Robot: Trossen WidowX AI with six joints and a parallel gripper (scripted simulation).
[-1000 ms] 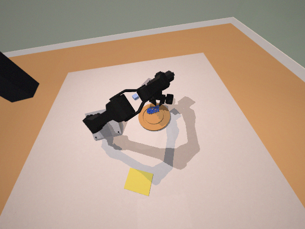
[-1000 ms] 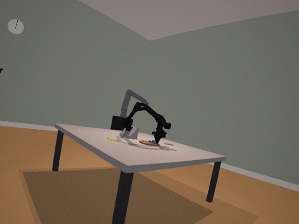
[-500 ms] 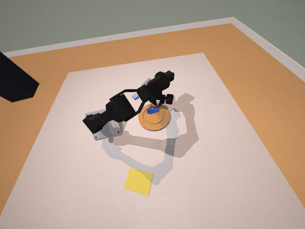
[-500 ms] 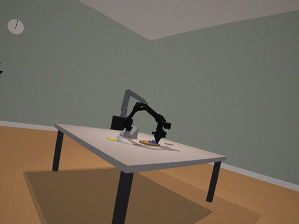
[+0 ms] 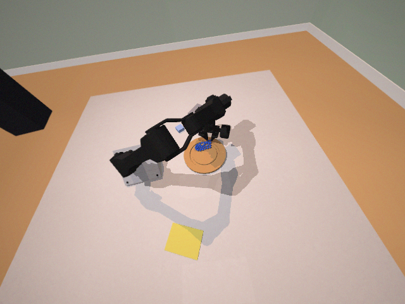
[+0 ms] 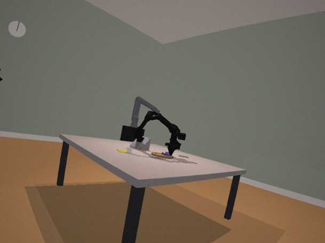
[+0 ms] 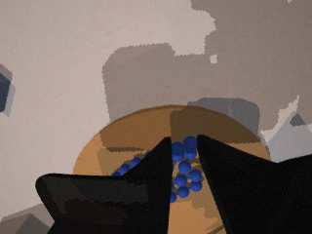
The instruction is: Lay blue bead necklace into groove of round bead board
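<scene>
Right now my gripper tip is 40 mm past the round bead board, 60 mm to the left of it and 10 mm above it. The rest, counted from my gripper tip: yellow square patch (210 mm behind, 390 mm to the right, 10 mm below); then flat grey tile (240 mm to the left, 10 mm below); then light blue cube (130 mm behind, 130 mm to the left, 10 mm below).
</scene>
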